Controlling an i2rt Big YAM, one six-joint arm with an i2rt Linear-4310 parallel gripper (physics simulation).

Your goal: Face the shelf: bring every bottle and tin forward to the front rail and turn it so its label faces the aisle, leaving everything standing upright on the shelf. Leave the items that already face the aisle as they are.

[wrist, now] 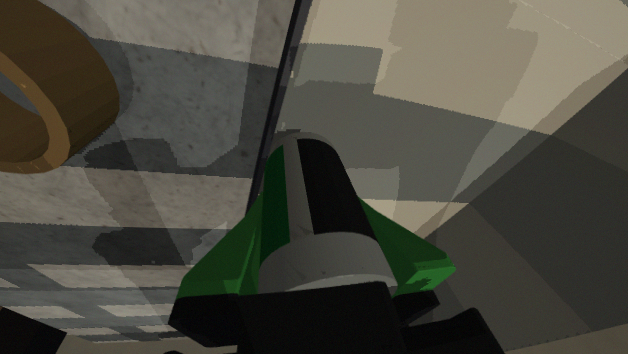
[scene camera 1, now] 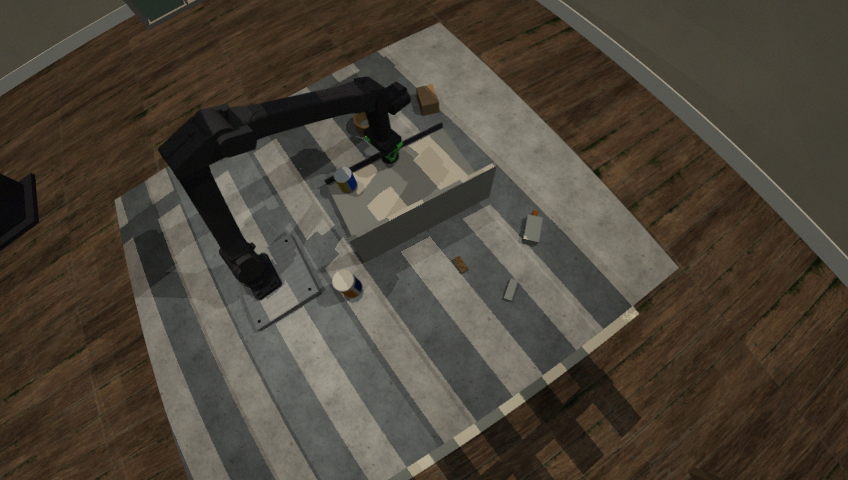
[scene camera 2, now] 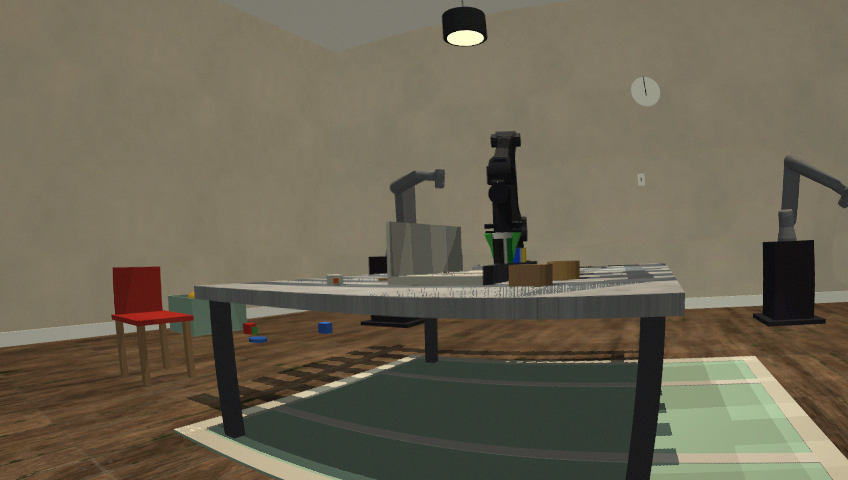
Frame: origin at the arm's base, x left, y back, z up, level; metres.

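Where they show: gripper, fingertip midpoint: point(wrist: 306, 196) point(scene camera 1: 387, 155) point(scene camera 2: 503, 258); arm's base at its link origin: point(scene camera 1: 262, 276).
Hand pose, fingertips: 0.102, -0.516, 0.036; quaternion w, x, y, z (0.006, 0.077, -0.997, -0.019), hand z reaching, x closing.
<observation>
Things, the pixels of their top centre, and the offset from my fingertips, as dx, dy, dz. "pt": a spot on its surface instead. Level surfaces: height alone.
- grey tin at its top centre: point(wrist: 327, 312) point(scene camera 2: 502, 232) +0.002, -0.011, +0.075
- dark front rail at a spot on its surface: point(wrist: 278, 95) pt +0.028, -0.062, -0.016
- shelf board at its surface level: dz -0.041
- yellow tin at its top centre: point(scene camera 1: 342, 174) point(scene camera 2: 517, 248) +0.005, +0.150, +0.029
- blue tin at its top centre: point(scene camera 1: 342, 280) -0.281, +0.308, +0.034
- tall grey panel at a spot on its surface: point(scene camera 1: 425, 215) pt -0.258, +0.029, +0.037
- brown ring at its top centre: point(scene camera 2: 563, 261) point(scene camera 1: 366, 117) +0.189, -0.032, -0.015
- wooden block at its top centre: point(scene camera 2: 530, 264) point(scene camera 1: 427, 94) +0.141, -0.251, -0.015
- white box at its top centre: point(scene camera 2: 334, 275) point(scene camera 1: 533, 224) -0.439, -0.225, -0.037
- brown piece at its top centre: point(scene camera 1: 460, 264) -0.404, +0.015, -0.057
- grey block at its top centre: point(scene camera 1: 511, 289) -0.545, -0.053, -0.053
My gripper point(scene camera 1: 390, 155) point(scene camera 2: 502, 248) point(wrist: 306, 196) is shut on a grey tin point(scene camera 2: 503, 252) point(wrist: 300, 200) with black and green sides. The tin is upright by the dark front rail point(scene camera 1: 416, 138) point(scene camera 2: 495, 274) point(wrist: 278, 95), on its shelf side; whether its base touches the shelf board point(scene camera 1: 357, 220) point(wrist: 435, 115) is unclear. A blue and yellow tin point(scene camera 1: 345, 180) point(scene camera 2: 519, 255) stands upright at the rail's left end in scene camera 1. A white-topped orange and blue tin point(scene camera 1: 346, 284) stands on the table, off the shelf, near the arm's base.
The tall grey panel point(scene camera 1: 425, 215) point(scene camera 2: 425, 249) closes the shelf's back. Outside the rail are a brown ring point(scene camera 1: 360, 123) point(scene camera 2: 563, 269) point(wrist: 100, 95) and a wooden block point(scene camera 1: 427, 99) point(scene camera 2: 529, 275). Behind the panel lie a white box point(scene camera 1: 532, 228), a brown piece point(scene camera 1: 460, 264) and a grey block point(scene camera 1: 510, 290).
</observation>
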